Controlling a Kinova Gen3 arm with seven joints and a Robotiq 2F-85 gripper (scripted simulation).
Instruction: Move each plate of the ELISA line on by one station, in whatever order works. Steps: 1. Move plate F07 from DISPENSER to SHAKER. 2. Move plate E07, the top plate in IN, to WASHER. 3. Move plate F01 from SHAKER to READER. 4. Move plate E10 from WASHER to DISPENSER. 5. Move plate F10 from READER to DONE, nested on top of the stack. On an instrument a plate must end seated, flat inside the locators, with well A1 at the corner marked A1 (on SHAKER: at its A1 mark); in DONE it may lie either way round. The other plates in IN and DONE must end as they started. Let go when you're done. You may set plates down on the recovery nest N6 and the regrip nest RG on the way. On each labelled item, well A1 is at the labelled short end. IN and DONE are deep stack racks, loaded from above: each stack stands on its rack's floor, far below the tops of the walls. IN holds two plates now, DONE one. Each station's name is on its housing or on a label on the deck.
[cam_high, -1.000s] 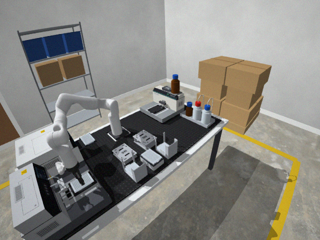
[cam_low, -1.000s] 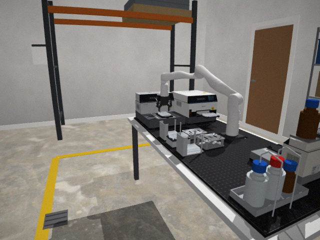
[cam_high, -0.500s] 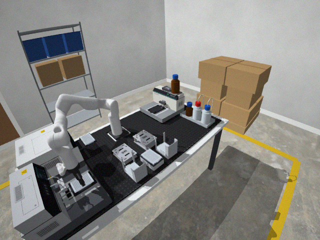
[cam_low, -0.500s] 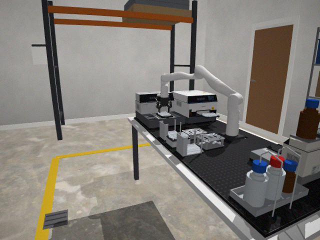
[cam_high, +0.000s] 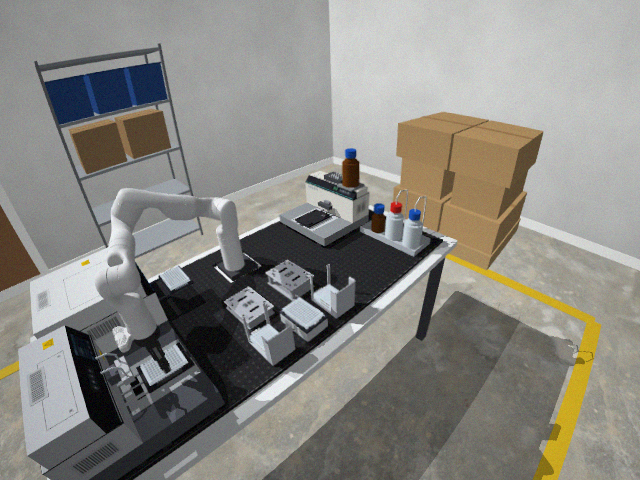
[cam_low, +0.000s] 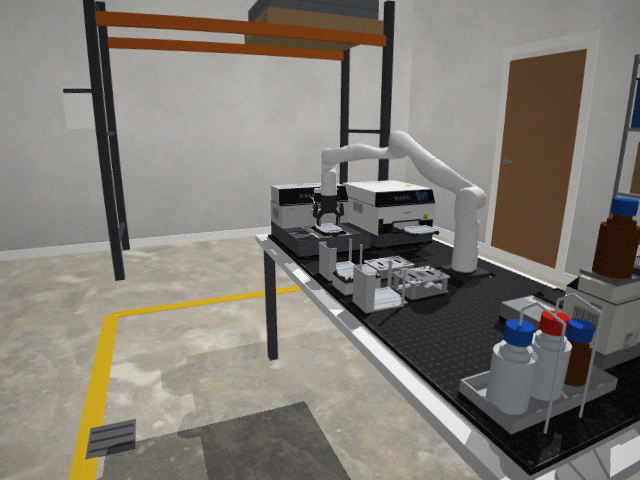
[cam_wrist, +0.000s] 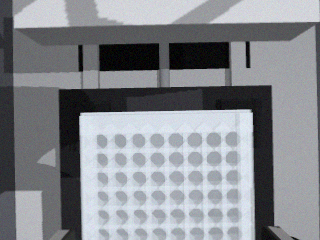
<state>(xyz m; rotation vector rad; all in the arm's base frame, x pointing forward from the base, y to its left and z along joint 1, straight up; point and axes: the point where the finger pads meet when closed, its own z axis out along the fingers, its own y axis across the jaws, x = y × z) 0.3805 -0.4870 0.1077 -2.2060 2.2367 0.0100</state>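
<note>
Right now the washer stage is 3 cm below my hand. Also, from my hand: dispenser deck 97 cm to the left, 35 cm behind, 9 cm below; then brown bottle 113 cm to the left, 24 cm behind, 17 cm above; then dispenser stage 96 cm to the left, 35 cm behind, 6 cm below.
</note>
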